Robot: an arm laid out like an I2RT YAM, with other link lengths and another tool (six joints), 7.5 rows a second.
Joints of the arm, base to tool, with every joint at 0 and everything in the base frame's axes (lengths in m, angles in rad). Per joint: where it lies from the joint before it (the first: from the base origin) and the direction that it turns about. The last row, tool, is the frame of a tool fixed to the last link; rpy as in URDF.
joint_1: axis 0 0 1 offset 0 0 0.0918
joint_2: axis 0 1 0 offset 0.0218 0.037 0.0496
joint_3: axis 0 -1 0 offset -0.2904 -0.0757 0
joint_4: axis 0 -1 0 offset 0.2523 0.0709 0.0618
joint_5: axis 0 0 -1 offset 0.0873 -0.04 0.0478
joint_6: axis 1 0 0 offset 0.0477 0 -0.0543
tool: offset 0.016 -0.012 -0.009 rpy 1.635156 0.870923 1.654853
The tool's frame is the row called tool.
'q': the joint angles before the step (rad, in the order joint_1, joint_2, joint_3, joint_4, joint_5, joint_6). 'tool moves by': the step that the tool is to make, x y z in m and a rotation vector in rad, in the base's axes. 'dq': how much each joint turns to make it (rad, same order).
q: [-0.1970 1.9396 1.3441 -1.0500 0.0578 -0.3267]
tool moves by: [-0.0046 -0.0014 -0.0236 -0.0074 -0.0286 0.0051]
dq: [-0.0061 0.0034 -0.0915 0.1251 0.0022 -0.0111]
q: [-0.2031 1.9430 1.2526 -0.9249 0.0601 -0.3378]
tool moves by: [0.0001 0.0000 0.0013 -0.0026 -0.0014 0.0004]
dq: [0.0005 -0.0025 0.0018 -0.0025 0.0023 0.0002]
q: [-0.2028 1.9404 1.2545 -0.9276 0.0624 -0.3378]
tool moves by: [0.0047 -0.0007 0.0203 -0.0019 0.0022 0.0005]
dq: [0.0011 -0.0117 0.0680 -0.0815 0.0023 0.0007]
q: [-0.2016 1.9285 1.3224 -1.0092 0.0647 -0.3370]
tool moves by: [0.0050 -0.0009 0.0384 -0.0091 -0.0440 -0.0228]
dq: [0.0000 -0.0428 0.0979 -0.0973 -0.0004 0.0228]
